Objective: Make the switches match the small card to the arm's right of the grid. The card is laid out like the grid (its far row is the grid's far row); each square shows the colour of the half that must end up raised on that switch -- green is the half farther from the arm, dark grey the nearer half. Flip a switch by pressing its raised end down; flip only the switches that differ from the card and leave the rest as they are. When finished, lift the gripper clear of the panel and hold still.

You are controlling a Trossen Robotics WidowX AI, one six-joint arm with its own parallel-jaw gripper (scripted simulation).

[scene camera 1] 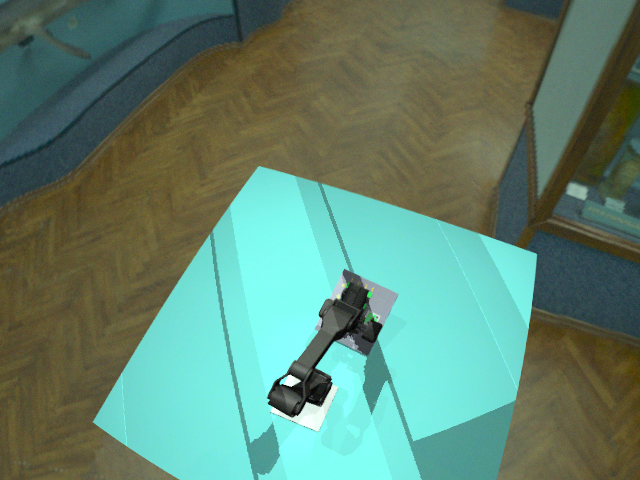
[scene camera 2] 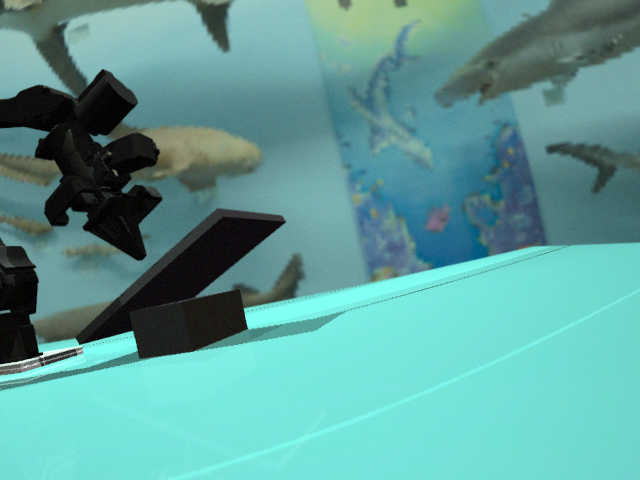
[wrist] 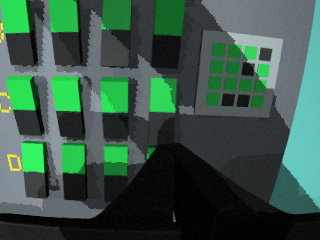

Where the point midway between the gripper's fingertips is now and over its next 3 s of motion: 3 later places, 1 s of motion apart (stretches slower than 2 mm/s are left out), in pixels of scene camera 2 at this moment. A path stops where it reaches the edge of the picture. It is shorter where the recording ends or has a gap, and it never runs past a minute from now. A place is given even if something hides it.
My gripper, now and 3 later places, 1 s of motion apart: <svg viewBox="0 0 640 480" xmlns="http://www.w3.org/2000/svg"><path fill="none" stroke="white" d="M142 258L153 276L154 278L146 271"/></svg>
